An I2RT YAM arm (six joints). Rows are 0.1 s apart.
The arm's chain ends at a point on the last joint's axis. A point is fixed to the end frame.
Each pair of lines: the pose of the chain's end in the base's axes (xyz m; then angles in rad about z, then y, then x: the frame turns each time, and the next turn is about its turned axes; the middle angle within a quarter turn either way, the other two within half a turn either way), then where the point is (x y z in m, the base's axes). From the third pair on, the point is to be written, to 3 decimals.
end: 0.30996 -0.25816 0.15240 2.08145 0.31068 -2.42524
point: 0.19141 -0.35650 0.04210
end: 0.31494 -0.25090 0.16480 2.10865 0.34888 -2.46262
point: 0.20597 -0.35544 0.05040
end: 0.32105 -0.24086 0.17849 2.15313 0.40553 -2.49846
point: 0.225 -0.355 0.061
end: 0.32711 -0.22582 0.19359 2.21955 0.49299 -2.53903
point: 0.251 -0.353 0.076
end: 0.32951 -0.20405 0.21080 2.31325 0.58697 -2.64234
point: 0.288 -0.342 0.087
